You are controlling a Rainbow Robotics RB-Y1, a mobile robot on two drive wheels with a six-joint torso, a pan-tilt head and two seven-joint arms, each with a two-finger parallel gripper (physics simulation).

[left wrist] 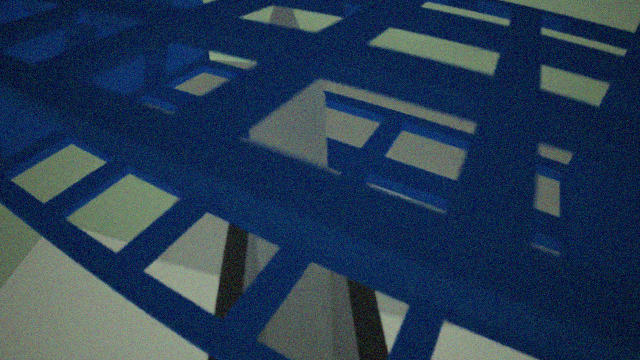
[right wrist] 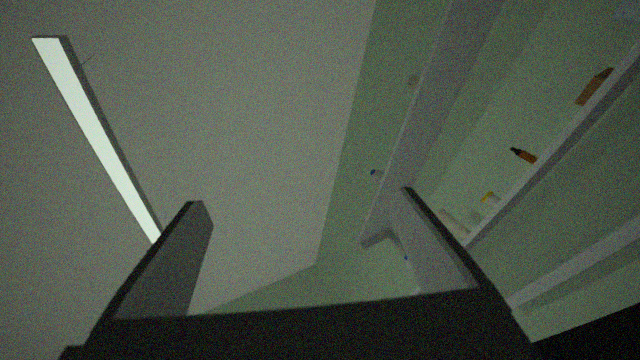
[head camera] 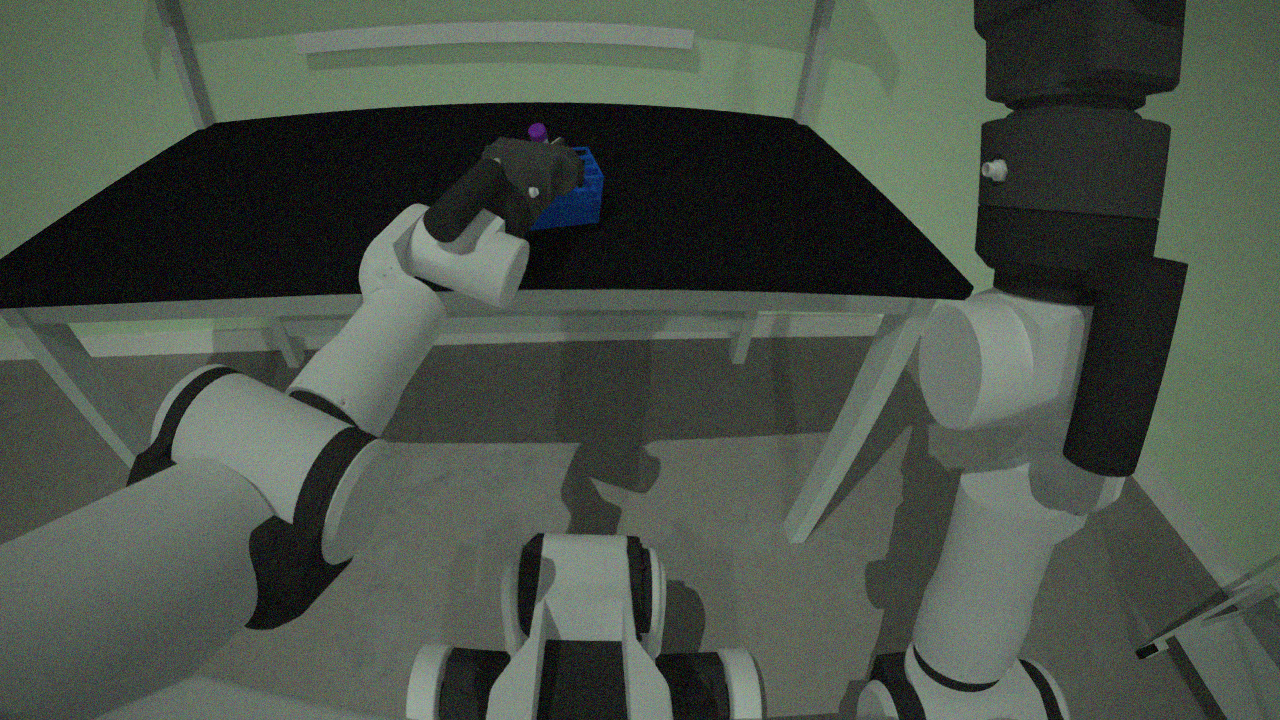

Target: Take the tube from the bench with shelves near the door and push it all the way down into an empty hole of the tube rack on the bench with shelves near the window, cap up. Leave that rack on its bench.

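Frame: origin at the robot's base, x ahead, y left, z up, level; centimetres.
Where they show: left gripper, fingertip midpoint: [head camera: 552, 142]; right gripper, fingertip midpoint: [right wrist: 302, 206].
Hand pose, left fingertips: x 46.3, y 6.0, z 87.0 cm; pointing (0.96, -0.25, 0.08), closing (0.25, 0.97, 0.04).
Note:
After its pixels a point has its place.
The blue tube rack [head camera: 572, 211] {x 46.4, y 3.3, z 77.0 cm} [left wrist: 470, 280] stands on the black bench top, partly behind my left hand in the head view. Its blue lattice with square openings fills most of the left wrist view, very close to the lens. My left gripper [head camera: 552, 145] {x 46.3, y 6.0, z 87.0 cm} is over the rack's far left part, shut on the tube. The tube's purple cap [head camera: 537, 131] {x 40.3, y 7.2, z 90.5 cm} shows just beyond the hand; its body is mostly hidden. Whether its lower end is in a hole cannot be seen. My right gripper [right wrist: 302, 206] {x 6.6, y -21.6, z 119.6 cm} is open and empty, raised high and facing the ceiling.
The bench [head camera: 716, 214] {x 49.5, y -17.4, z 76.3 cm} has grey rear posts and a pale bar [head camera: 496, 37] {x 102.9, y 24.4, z 92.5 cm} on the wall behind. The right wrist view shows a ceiling lamp [right wrist: 100, 135] {x -34.5, y 10.2, z 207.8 cm} and a wall shelf [right wrist: 555, 150] {x 78.3, y -6.0, z 120.2 cm} with an orange bottle [right wrist: 525, 155] {x 88.2, y 2.4, z 126.4 cm}. A grey frame [head camera: 1208, 617] {x -3.9, y -136.3, z 23.9 cm} stands at the lower right.

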